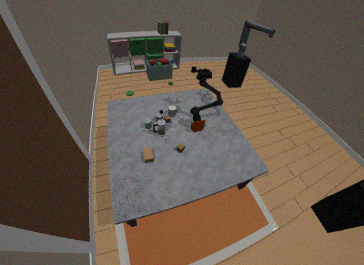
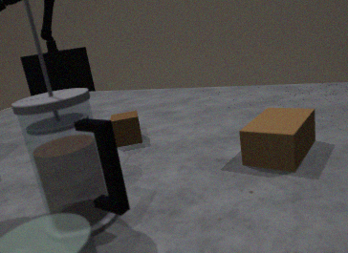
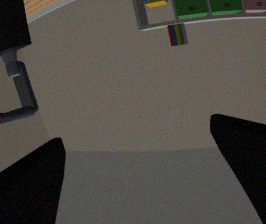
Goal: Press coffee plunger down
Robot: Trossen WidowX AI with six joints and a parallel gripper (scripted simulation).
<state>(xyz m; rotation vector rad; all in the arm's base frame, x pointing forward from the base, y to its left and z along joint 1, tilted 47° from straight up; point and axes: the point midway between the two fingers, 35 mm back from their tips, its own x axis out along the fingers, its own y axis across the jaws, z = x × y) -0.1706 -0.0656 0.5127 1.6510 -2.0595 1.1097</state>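
The coffee press is 500 mm ahead of my gripper tip, 450 mm to the left of it and 290 mm below it. From my gripper tip the other things lie so: pale green cup (600 mm ahead, 380 mm below, 340 mm to the left).
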